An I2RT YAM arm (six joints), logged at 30 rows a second.
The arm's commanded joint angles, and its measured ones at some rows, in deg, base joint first. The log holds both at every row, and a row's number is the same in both.
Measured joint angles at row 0:
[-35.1 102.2 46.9 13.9 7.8 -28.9]
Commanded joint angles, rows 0 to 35:
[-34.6 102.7 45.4 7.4 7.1 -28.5]
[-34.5 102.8 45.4 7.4 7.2 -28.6]
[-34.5 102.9 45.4 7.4 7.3 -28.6]
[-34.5 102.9 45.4 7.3 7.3 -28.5]
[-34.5 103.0 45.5 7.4 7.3 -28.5]
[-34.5 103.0 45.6 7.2 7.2 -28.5]
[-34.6 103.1 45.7 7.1 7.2 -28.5]
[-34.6 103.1 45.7 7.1 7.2 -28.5]
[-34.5 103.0 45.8 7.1 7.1 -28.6]
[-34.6 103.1 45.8 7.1 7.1 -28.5]
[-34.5 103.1 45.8 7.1 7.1 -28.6]
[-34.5 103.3 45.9 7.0 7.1 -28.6]
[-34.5 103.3 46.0 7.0 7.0 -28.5]
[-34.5 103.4 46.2 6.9 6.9 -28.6]
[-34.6 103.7 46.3 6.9 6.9 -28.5]
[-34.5 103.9 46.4 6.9 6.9 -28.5]
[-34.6 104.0 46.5 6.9 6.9 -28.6]
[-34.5 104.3 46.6 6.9 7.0 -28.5]
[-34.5 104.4 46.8 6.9 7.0 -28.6]
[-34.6 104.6 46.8 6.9 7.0 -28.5]
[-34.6 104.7 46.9 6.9 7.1 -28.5]
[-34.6 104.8 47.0 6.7 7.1 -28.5]
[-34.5 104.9 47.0 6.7 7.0 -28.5]
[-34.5 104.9 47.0 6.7 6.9 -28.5]
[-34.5 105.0 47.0 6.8 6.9 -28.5]
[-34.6 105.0 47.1 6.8 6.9 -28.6]
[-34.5 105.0 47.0 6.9 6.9 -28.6]
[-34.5 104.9 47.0 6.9 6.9 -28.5]
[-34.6 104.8 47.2 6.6 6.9 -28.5]
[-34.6 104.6 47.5 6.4 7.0 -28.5]
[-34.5 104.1 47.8 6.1 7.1 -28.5]
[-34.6 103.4 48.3 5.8 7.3 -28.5]
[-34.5 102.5 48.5 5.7 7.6 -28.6]
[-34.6 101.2 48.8 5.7 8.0 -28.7]
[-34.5 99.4 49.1 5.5 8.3 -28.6]
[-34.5 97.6 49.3 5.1 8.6 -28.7]
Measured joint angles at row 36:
[-35.1 101.4 48.6 10.0 8.2 -28.9]
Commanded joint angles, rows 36 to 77:
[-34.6 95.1 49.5 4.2 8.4 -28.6]
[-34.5 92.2 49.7 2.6 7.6 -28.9]
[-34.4 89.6 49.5 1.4 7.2 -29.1]
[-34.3 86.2 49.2 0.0 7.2 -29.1]
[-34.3 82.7 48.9 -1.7 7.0 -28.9]
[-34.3 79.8 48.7 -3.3 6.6 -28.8]
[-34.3 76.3 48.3 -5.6 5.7 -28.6]
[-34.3 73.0 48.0 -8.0 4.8 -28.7]
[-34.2 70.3 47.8 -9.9 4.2 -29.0]
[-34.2 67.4 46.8 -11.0 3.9 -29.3]
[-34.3 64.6 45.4 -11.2 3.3 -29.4]
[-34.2 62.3 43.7 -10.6 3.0 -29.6]
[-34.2 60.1 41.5 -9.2 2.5 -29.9]
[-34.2 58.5 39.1 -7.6 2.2 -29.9]
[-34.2 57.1 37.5 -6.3 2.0 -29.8]
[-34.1 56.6 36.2 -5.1 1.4 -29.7]
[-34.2 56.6 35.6 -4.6 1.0 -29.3]
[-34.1 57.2 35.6 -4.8 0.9 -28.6]
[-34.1 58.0 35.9 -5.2 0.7 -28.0]
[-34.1 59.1 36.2 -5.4 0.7 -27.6]
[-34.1 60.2 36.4 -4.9 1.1 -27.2]
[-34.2 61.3 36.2 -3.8 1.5 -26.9]
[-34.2 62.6 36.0 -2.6 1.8 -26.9]
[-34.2 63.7 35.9 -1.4 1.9 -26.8]
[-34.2 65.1 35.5 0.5 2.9 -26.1]
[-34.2 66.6 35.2 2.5 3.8 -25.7]
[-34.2 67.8 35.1 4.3 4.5 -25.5]
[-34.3 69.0 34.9 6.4 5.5 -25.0]
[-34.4 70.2 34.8 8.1 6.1 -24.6]
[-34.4 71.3 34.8 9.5 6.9 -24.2]
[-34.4 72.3 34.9 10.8 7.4 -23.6]
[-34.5 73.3 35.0 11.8 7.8 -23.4]
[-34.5 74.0 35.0 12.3 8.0 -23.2]
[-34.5 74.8 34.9 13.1 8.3 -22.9]
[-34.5 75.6 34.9 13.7 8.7 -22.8]
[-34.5 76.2 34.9 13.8 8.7 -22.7]
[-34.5 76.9 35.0 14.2 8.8 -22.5]
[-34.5 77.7 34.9 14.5 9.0 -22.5]
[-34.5 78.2 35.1 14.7 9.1 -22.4]
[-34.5 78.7 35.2 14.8 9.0 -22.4]
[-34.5 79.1 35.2 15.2 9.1 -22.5]
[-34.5 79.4 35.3 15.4 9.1 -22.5]
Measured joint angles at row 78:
[-34.4 78.7 35.6 12.9 8.3 -23.5]
